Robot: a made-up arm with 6 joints. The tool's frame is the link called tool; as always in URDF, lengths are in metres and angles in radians. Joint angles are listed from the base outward.
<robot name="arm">
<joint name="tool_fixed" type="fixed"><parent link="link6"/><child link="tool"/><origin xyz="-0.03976 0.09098 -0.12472" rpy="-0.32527 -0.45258 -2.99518"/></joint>
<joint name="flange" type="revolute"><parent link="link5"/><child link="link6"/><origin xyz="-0.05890 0.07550 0.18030" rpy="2.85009 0.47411 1.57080"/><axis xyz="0 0 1"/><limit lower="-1.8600" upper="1.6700"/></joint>
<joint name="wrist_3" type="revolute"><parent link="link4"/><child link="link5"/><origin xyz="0.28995 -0.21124 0.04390" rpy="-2.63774 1.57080 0.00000"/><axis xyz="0 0 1"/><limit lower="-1.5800" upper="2.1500"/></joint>
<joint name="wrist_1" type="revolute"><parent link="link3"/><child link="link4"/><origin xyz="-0.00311 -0.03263 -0.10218" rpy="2.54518 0.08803 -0.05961"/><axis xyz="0 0 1"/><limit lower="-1.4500" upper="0.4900"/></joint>
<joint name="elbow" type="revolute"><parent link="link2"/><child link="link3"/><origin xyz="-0.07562 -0.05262 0.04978" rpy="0.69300 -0.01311 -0.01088"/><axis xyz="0 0 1"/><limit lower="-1.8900" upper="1.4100"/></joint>
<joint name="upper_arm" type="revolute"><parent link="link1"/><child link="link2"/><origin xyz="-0.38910 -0.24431 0.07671" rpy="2.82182 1.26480 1.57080"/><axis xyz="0 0 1"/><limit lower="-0.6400" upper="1.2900"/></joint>
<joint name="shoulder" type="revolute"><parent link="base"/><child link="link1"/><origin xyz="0.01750 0.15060 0.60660" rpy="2.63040 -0.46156 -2.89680"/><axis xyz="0 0 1"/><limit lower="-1.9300" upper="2.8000"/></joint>
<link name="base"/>
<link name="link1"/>
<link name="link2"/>
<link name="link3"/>
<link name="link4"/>
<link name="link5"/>
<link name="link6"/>
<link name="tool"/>
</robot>
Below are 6 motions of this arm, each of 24 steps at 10 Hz.
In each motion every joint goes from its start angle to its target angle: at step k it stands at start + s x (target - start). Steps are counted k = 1, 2, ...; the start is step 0. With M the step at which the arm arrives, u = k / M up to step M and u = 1 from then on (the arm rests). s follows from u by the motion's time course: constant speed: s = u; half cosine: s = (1 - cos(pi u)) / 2; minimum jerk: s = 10 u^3 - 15 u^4 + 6 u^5.
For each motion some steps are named. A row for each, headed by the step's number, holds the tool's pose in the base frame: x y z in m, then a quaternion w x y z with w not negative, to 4 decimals.
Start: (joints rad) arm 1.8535 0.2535 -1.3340 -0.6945 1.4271 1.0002
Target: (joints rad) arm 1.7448 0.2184 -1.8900 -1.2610 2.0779 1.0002
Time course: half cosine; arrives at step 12
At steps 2, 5, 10, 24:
2: -0.3602 -0.1369 0.3768 0.6195 -0.5603 0.2784 -0.4741
5: -0.3502 -0.1424 0.3807 0.6104 -0.5854 0.2383 -0.4773
10: -0.3269 -0.1543 0.3928 0.5867 -0.6101 0.1597 -0.5080
24: -0.3240 -0.1560 0.3946 0.5827 -0.6114 0.1506 -0.5138

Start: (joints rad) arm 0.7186 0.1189 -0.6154 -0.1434 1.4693 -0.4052
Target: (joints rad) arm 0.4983 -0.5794 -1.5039 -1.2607 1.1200 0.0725
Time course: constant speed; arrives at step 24
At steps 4, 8, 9, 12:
4: 0.0558 0.0524 0.1709 0.4844 -0.4124 0.1166 -0.7627
8: 0.0351 0.0616 0.1987 0.5877 -0.4052 0.1557 -0.6828
9: 0.0307 0.0629 0.2066 0.6124 -0.4001 0.1662 -0.6613
12: 0.0202 0.0645 0.2314 0.6828 -0.3768 0.1986 -0.5936

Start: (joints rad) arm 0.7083 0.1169 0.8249 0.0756 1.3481 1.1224
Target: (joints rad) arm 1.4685 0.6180 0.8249 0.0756 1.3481 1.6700
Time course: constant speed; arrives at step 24
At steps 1, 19, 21, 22, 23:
1: 0.1667 -0.0942 0.2751 0.7246 -0.0660 -0.5559 -0.4020
19: -0.0170 -0.1871 0.3802 0.6730 -0.3862 -0.6176 -0.1284
21: -0.0373 -0.1877 0.3945 0.6665 -0.4194 -0.6095 -0.0921
22: -0.0472 -0.1873 0.4016 0.6631 -0.4355 -0.6043 -0.0737
23: -0.0571 -0.1865 0.4088 0.6597 -0.4513 -0.5984 -0.0551

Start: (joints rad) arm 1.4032 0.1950 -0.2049 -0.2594 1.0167 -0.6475
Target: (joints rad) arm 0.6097 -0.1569 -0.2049 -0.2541 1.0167 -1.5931
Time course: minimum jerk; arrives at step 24
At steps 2, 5, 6, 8, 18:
2: -0.1489 -0.0491 0.2188 0.2013 -0.4147 -0.0235 -0.8871
5: -0.1293 -0.0390 0.2120 0.1924 -0.3995 -0.0096 -0.8963
6: -0.1165 -0.0320 0.2082 0.1865 -0.3900 -0.0001 -0.9017
8: -0.0821 -0.0114 0.1997 0.1705 -0.3658 0.0276 -0.9145
18: 0.1088 0.1558 0.2131 0.0668 -0.2905 0.2308 -0.9262

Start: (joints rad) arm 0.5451 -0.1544 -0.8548 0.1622 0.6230 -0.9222
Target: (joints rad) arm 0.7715 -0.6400 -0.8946 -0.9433 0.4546 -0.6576
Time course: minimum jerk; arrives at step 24
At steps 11, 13, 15, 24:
11: 0.0324 0.0866 0.3667 0.5342 -0.5020 0.4746 -0.4872
13: 0.0034 0.0725 0.3793 0.5836 -0.4584 0.4619 -0.4856
15: -0.0229 0.0604 0.3889 0.6272 -0.4158 0.4459 -0.4847
24: -0.0682 0.0426 0.4004 0.6994 -0.3348 0.4045 -0.4850

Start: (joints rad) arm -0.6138 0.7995 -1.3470 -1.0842 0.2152 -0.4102
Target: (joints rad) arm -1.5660 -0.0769 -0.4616 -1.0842 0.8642 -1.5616
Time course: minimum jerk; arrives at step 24
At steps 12, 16, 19, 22, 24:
12: 0.1344 0.5092 0.2007 0.9073 0.3042 -0.2471 -0.1522
16: -0.0106 0.5661 0.2993 0.8978 0.3857 0.0219 -0.2115
19: -0.0859 0.5649 0.3615 0.8829 0.3787 0.1674 -0.2213
22: -0.1153 0.5586 0.3886 0.8748 0.3664 0.2261 -0.2221
24: -0.1178 0.5579 0.3910 0.8741 0.3651 0.2311 -0.2221

